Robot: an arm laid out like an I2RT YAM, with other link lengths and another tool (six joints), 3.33 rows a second.
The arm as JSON. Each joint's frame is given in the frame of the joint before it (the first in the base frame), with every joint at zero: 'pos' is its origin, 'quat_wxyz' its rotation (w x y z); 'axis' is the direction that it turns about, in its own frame. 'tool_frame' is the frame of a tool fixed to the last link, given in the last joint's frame.
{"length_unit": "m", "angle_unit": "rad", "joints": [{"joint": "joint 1", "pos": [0.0, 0.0, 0.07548], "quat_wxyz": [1.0, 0.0, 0.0, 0.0], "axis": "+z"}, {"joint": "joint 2", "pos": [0.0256, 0.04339, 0.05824], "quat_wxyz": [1.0, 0.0, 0.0, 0.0], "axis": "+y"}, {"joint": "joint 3", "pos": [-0.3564, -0.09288, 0.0], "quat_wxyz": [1.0, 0.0, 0.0, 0.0], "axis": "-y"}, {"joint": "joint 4", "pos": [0.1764, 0.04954, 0.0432], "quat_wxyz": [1.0, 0.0, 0.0, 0.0], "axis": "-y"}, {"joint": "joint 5", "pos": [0.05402, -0.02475, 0.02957], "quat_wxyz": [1.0, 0.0, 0.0, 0.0], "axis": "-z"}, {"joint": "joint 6", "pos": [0.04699, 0.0, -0.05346], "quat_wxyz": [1.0, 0.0, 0.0, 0.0], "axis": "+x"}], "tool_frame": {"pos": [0.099, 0.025, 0.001], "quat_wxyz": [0.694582, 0.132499, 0.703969, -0.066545]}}
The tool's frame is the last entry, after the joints.
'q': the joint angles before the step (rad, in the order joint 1, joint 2, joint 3, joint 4, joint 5, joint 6). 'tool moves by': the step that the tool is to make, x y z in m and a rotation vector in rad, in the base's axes. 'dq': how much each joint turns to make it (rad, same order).
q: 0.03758 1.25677 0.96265 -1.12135 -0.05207 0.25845
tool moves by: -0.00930 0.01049 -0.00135 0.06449 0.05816 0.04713
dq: 0.00303 0.01258 -0.01374 -0.03242 -0.07172 -0.03550
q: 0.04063 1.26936 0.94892 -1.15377 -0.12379 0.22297
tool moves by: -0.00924 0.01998 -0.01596 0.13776 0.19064 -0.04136
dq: 0.00606 0.08813 -0.10259 0.01561 -0.14534 0.04955
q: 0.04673 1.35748 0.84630 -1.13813 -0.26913 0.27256
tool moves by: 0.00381 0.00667 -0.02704 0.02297 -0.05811 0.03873
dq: 0.03966 0.01375 -0.14916 0.22242 -0.01907 -0.00001
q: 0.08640 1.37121 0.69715 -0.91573 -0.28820 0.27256
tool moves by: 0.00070 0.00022 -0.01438 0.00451 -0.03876 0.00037
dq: 0.00003 0.00189 -0.08467 0.12547 -0.00115 -0.00035
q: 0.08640 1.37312 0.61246 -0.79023 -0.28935 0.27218
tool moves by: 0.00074 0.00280 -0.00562 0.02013 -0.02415 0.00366
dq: 0.00347 0.00076 -0.04158 0.06829 -0.01792 0.00042
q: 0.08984 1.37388 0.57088 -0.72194 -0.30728 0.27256
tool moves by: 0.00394 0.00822 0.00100 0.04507 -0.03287 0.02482
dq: 0.02250 0.00039 -0.01107 0.04884 -0.04158 0.00038
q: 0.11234 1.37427 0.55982 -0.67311 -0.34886 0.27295
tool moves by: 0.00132 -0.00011 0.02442 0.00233 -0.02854 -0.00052
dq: -0.00154 -0.05494 0.12437 -0.15108 0.00076 -0.00117
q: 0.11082 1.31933 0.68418 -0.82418 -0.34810 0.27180
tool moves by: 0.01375 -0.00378 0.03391 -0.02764 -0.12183 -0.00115
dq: -0.00037 -0.05876 0.17510 -0.11789 0.04044 -0.00647
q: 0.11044 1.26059 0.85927 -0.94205 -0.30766 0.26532
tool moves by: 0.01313 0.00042 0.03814 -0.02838 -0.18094 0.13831
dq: -0.01222 -0.02670 0.18120 -0.08048 0.00190 -0.16520
